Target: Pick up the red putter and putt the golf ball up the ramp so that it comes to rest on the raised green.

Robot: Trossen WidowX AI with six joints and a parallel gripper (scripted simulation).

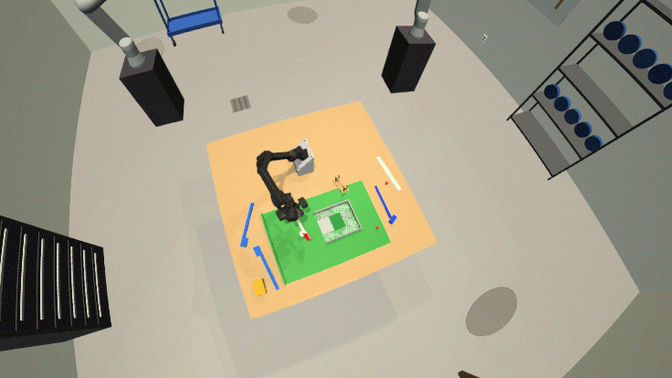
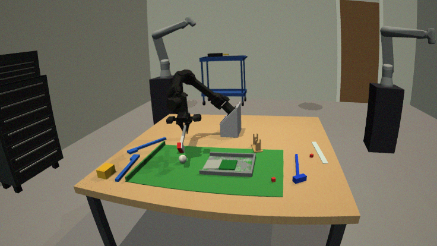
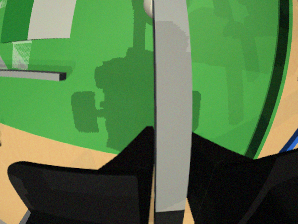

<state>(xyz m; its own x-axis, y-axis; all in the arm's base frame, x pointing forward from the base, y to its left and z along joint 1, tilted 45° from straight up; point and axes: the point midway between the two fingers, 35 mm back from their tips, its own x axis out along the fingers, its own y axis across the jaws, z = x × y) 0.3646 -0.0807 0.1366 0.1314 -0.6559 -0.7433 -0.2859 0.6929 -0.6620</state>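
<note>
Now: gripper tip 110 mm short of the white golf ball, 30 mm to the right of it and 100 mm above it. Also, from my gripper tip: yellow block (380 mm ahead, 300 mm to the right, 100 mm below); small wooden stand (160 mm behind, 360 mm to the left, 90 mm below); green mat (110 mm ahead, 180 mm to the left, 120 mm below).
</note>
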